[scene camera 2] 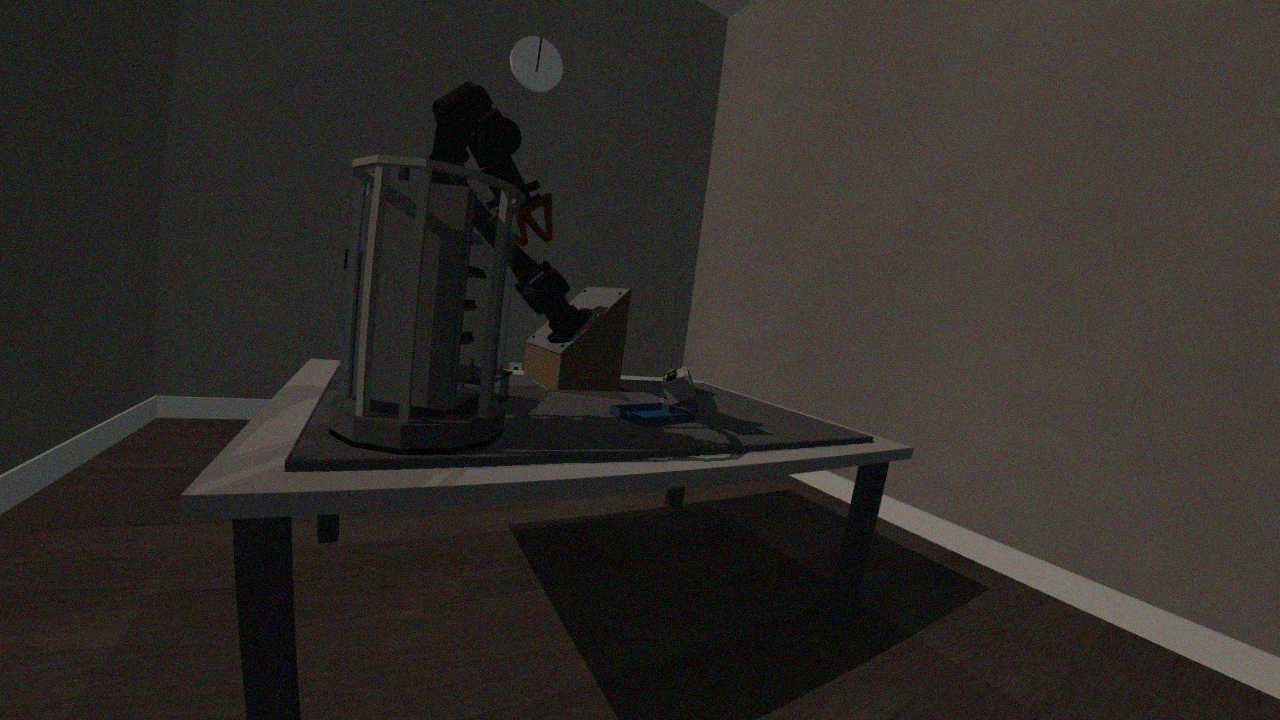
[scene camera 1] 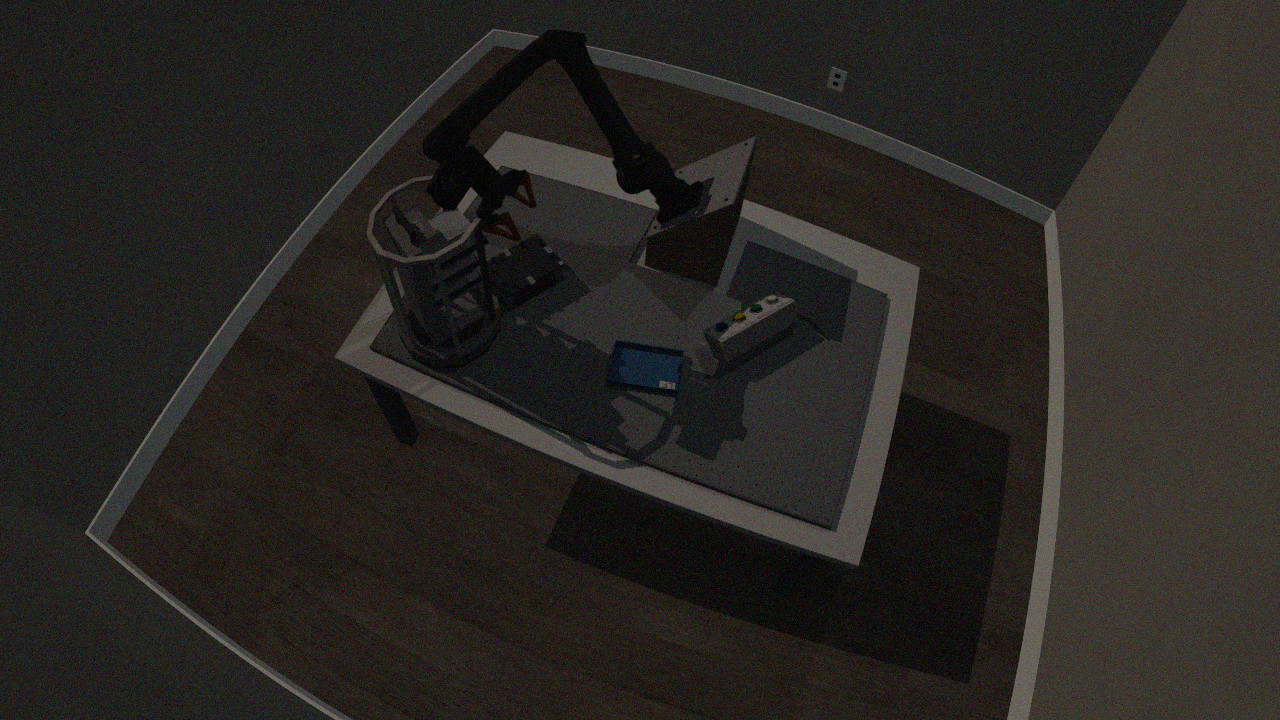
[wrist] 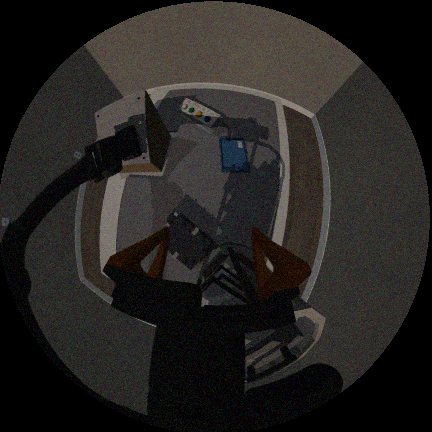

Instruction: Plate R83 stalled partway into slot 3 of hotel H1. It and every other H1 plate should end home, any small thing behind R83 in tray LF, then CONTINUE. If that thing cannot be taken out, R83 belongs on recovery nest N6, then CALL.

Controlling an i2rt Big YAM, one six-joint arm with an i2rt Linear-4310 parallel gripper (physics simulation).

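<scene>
My gripper is open and empty, its orange fingers wide apart, high beside the upper part of a grey octagonal cage tower. Dark shelf ledges show inside the tower; slot 3, plate R83 and any small thing behind it cannot be made out. A dark block with small pale tabs, perhaps a nest, lies beside the tower, below the gripper. A blue shallow tray lies near mid-table; its label is unreadable. A box with coloured buttons stands farther right.
The arm's wedge-shaped base rises at the rear of the white-edged table. The tower stands near the table's left end, its posts and top rim close to the arm's wrist. The room is dim, and shadows cross the grey mat.
</scene>
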